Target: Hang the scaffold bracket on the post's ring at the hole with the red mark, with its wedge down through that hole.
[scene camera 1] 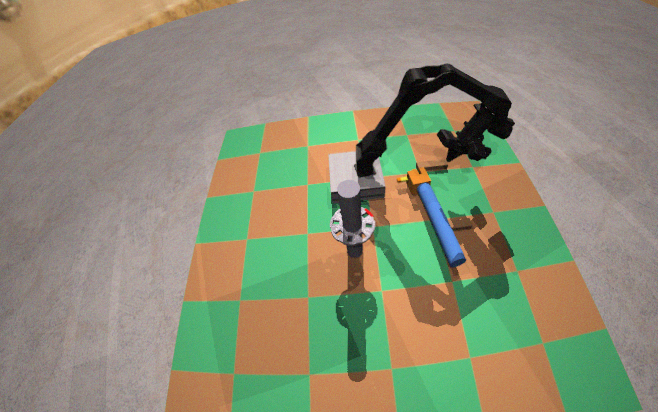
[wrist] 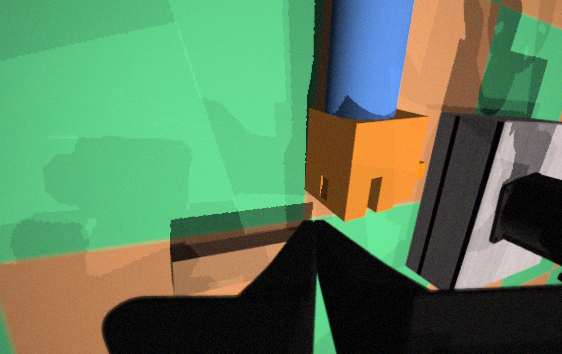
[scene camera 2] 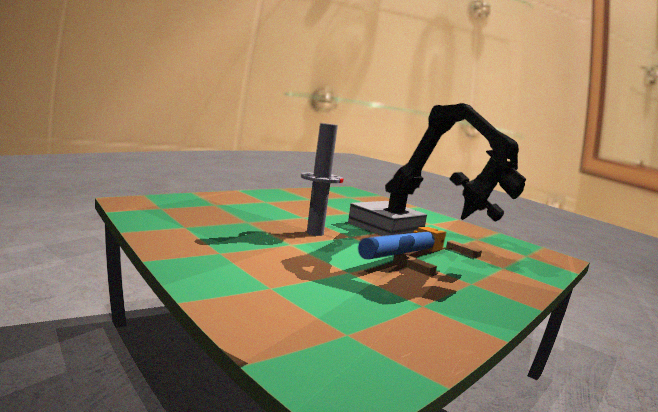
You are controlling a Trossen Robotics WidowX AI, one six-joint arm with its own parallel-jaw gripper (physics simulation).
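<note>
The scaffold bracket, a blue tube (scene camera 1: 441,225) (scene camera 2: 395,245) (wrist: 370,55) with an orange head (scene camera 1: 419,178) (scene camera 2: 440,240) (wrist: 332,165), lies on its side over brown blocks. Its yellow wedge (scene camera 1: 401,179) sticks out on the head's side toward the arm base; it is hidden in scene camera 2. The dark grey post (scene camera 1: 351,207) (scene camera 2: 319,207) stands upright. Its pale ring (scene camera 1: 372,227) (scene camera 2: 309,176) has several holes; a red mark (scene camera 1: 369,212) (scene camera 2: 341,180) sits on the rim toward the arm. My gripper (scene camera 1: 449,159) (scene camera 2: 464,218) (wrist: 313,230) is shut and empty, above the table beyond the head, apart from it.
One brown block (scene camera 1: 434,168) (scene camera 2: 464,249) (wrist: 215,265) lies near the head, another brown block (scene camera 1: 461,226) (scene camera 2: 422,266) near the tube's middle. The grey arm base (scene camera 1: 343,167) (scene camera 2: 387,219) (wrist: 490,260) stands behind the post, beside the head. The checkered table (scene camera 1: 272,330) (scene camera 2: 320,372) carries everything.
</note>
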